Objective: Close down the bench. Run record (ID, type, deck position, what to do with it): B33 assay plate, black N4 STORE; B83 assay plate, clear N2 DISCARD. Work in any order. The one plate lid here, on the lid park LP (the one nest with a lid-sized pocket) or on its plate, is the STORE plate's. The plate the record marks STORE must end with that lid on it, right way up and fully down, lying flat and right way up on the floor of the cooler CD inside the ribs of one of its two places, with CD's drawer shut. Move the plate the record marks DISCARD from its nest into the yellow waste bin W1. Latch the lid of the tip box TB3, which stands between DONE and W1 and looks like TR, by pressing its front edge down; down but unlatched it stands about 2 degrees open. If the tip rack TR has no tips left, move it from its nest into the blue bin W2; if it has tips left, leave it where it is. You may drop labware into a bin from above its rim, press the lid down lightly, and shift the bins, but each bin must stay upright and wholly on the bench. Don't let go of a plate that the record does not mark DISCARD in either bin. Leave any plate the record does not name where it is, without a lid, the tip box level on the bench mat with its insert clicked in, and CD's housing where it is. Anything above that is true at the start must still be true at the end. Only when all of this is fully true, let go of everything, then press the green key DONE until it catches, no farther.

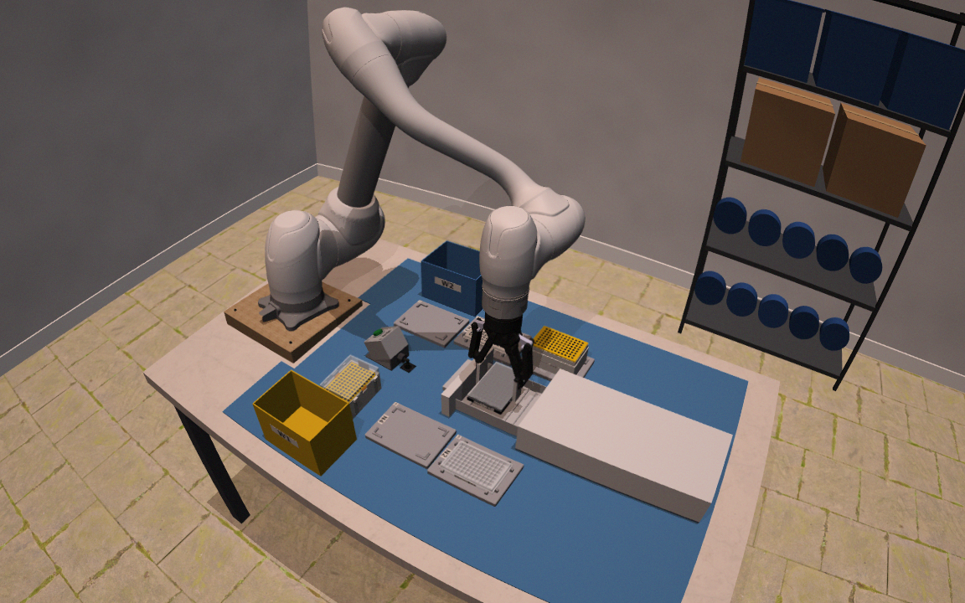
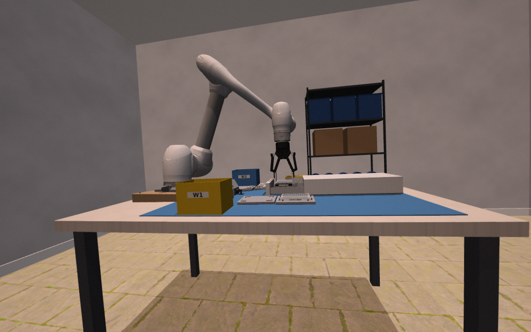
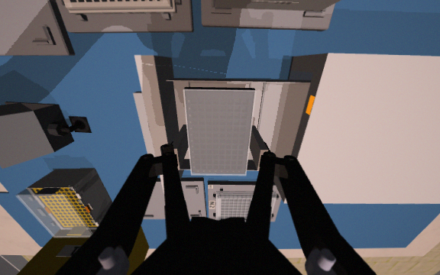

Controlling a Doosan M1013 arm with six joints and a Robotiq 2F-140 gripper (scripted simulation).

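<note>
Right now the cooler drawer is 40 mm ahead of my hand, 10 mm to the left of it and 50 mm below it. The rest, counted from my hand: cooler CD: 170 mm ahead, 30 mm to the left, 40 mm below; then clear plate lid: 10 mm below; then black plate: 20 mm below.
</note>
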